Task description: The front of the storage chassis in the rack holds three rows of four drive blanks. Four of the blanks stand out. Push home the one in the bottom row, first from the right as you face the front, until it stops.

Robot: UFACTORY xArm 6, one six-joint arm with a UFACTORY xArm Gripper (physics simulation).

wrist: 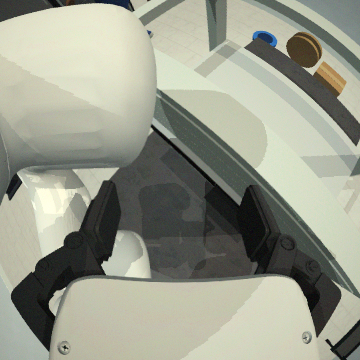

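Note:
My gripper is open, with nothing between its two black fingers. The long pale rack-like body runs diagonally from the upper middle to the lower right, with a dark grey-green front face seen at a steep angle. The right finger overlaps the lower edge of that face. A black block-like shape shows below the edge, just left of the right finger; I cannot tell whether it is a drive blank. The rows of blanks cannot be made out, and the bottom-right blank cannot be identified in this view.
The white arm link fills the upper left, with more white arm parts behind the left finger. A dark shadowed surface lies below. A grey post, a blue ring-shaped object, a round brown object and a tan block show beyond the body.

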